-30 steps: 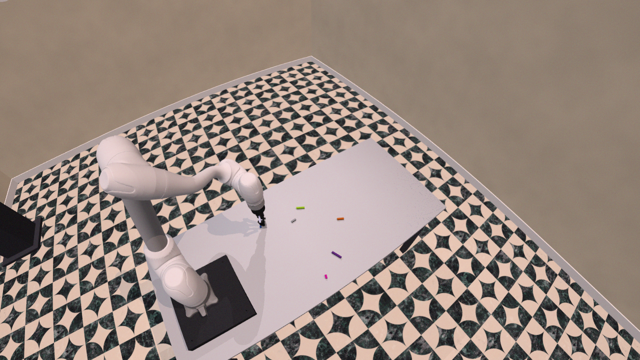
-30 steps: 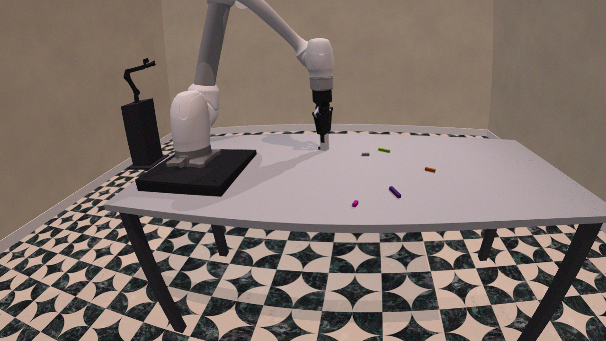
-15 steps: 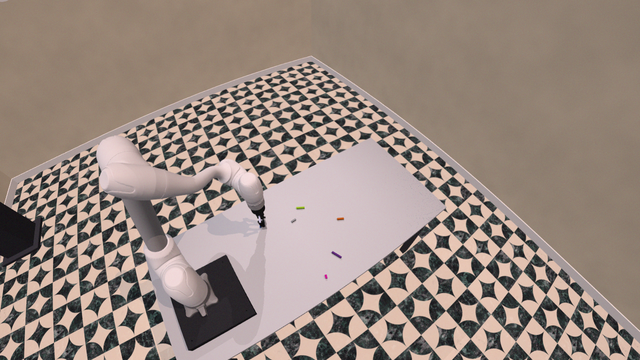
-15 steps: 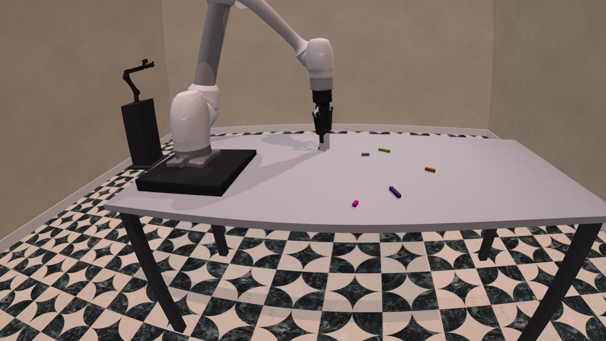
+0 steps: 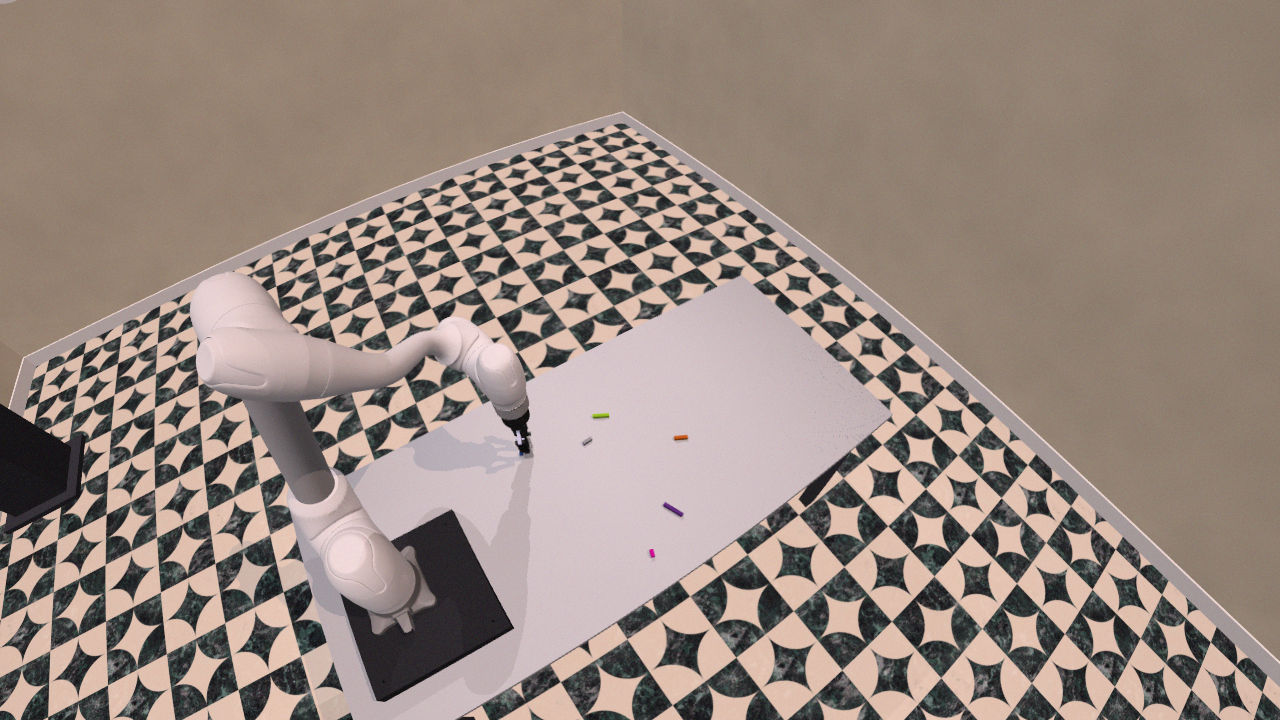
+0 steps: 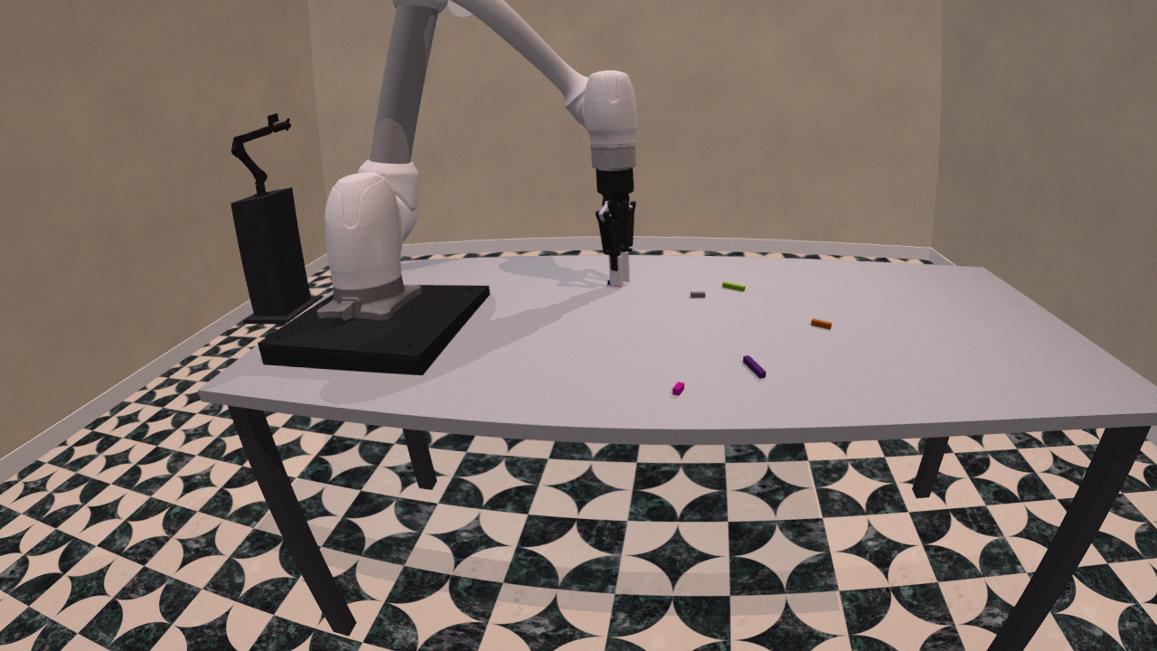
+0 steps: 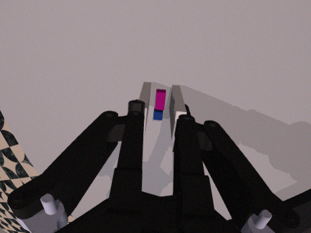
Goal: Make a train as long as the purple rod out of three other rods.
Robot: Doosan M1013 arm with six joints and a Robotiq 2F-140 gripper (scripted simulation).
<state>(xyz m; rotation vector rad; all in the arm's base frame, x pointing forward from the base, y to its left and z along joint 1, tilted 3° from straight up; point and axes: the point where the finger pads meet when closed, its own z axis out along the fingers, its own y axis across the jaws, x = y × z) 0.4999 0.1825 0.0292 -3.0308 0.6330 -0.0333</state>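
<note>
Now: hand 20 mm past the small blue rod, 10 mm to the right of it and 30 mm above it. Also, from my hand: grey rod 160 mm ahead, 60 mm to the right, 30 mm below; then lime rod 240 mm ahead, 10 mm to the right, 30 mm below; then orange rod 400 mm ahead, 210 mm to the right, 30 mm below.
</note>
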